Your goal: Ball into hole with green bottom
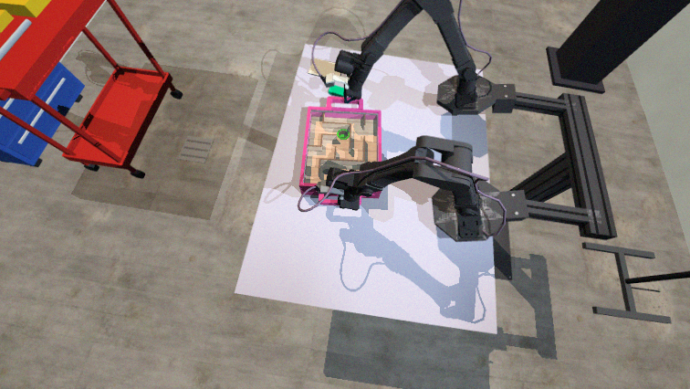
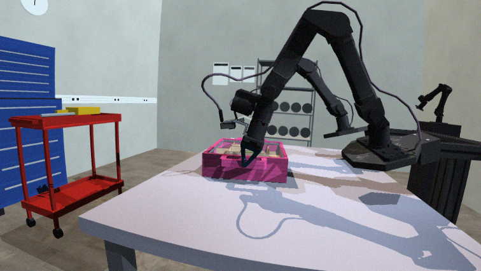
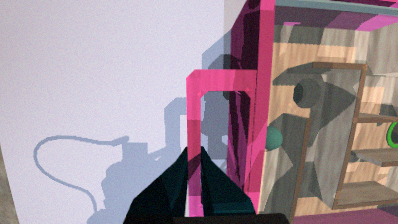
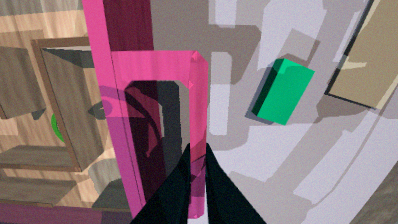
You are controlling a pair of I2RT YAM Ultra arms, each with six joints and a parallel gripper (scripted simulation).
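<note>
Now: the green block 100 mm to the right of my right hand, 60 mm below it and 60 mm ahead of it. From my right hand the other things lie so: beige card: 230 mm to the right, 130 mm ahead, 70 mm below; then pink-framed maze board: 230 mm to the left, 30 mm below, 20 mm behind.
</note>
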